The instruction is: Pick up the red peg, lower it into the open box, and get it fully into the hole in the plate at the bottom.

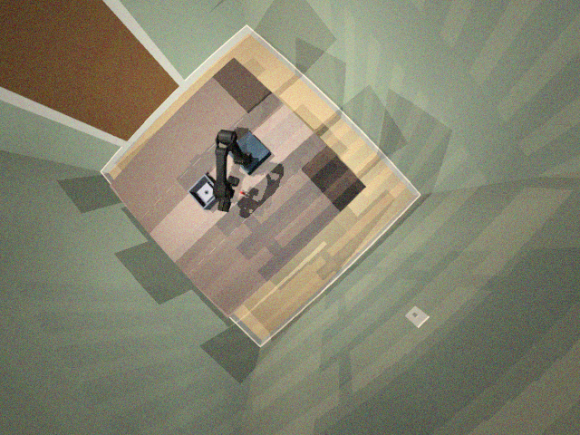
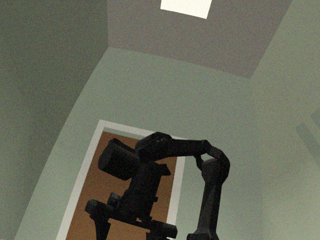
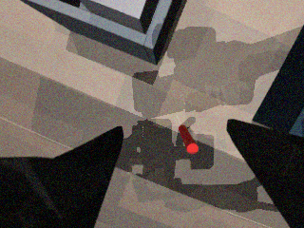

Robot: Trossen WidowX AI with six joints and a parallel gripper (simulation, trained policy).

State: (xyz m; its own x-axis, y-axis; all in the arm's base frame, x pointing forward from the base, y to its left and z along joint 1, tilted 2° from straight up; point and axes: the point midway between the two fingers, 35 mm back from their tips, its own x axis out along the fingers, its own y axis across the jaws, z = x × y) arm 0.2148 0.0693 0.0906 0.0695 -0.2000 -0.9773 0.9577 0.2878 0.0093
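My gripper tip is now 4 cm past the red peg, 3 cm to the right of it and 8 cm above it. Also, from my gripper tip: pale plate (10 cm ahead, 16 cm to the right, 8 cm below); then blue-grey box (10 cm ahead, 16 cm to the right, 10 cm below).
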